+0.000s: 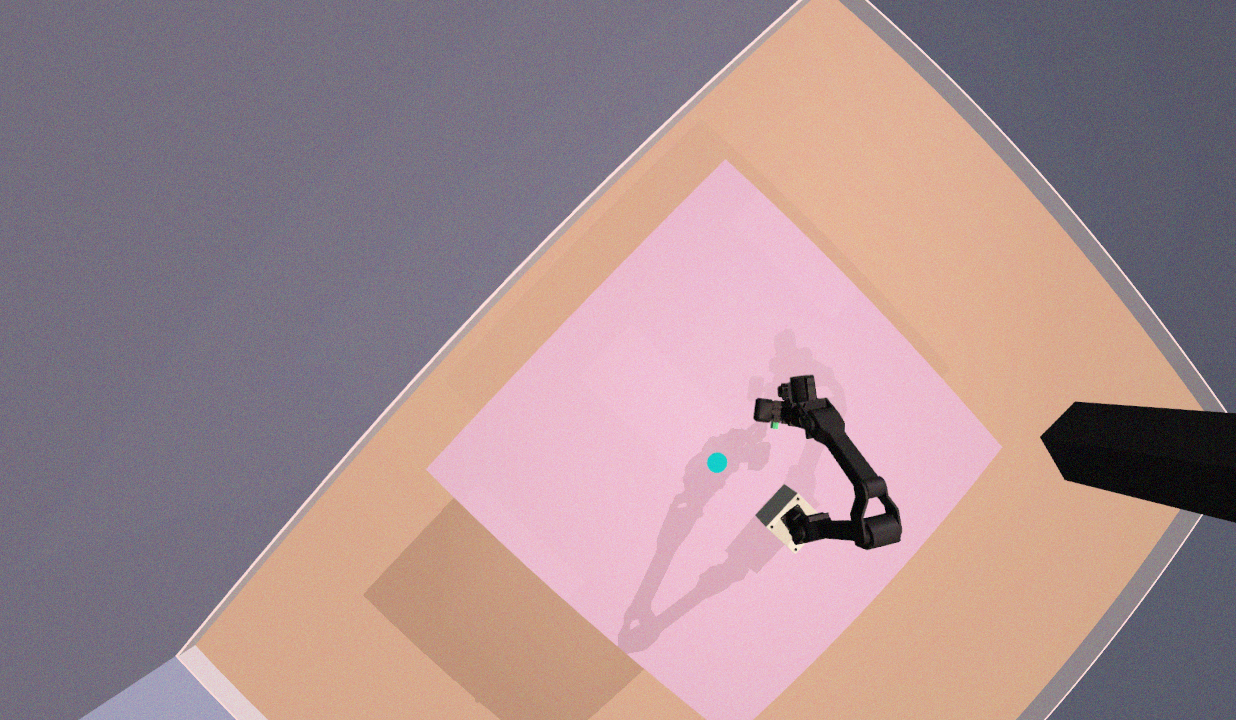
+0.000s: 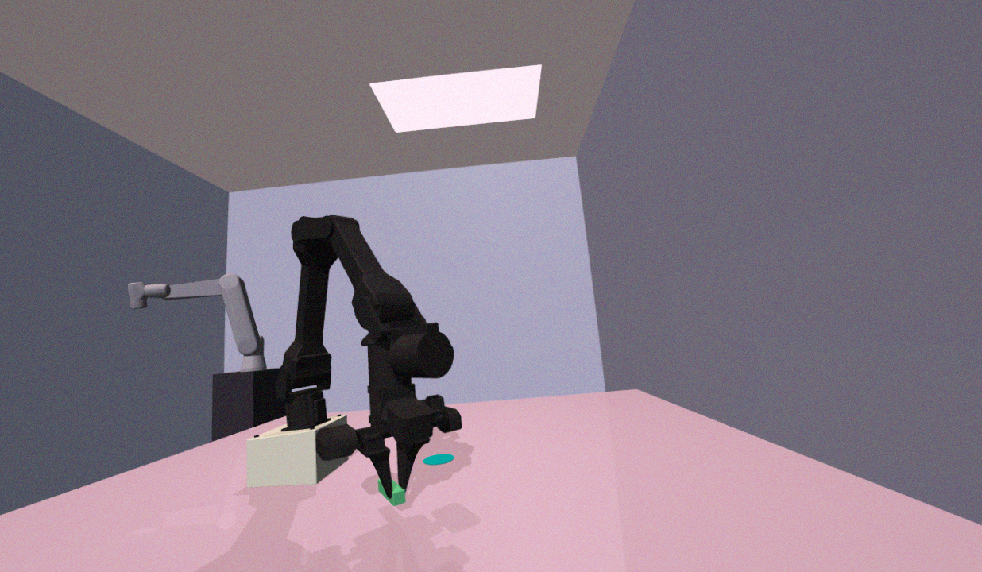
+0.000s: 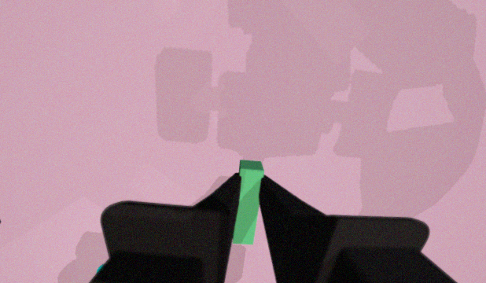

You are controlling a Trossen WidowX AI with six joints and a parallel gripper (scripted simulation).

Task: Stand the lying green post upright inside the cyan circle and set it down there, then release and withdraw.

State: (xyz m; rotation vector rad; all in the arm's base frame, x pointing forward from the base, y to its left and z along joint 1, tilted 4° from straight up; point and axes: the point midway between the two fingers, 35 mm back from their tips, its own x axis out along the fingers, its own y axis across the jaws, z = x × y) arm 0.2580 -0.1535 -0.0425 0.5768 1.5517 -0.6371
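Right now my gripper tip is 20 mm past the cyan circle, 230 mm to the right of it and 30 mm above it. Also, from my gripper tip: green post (20 mm behind, 10 mm to the left).
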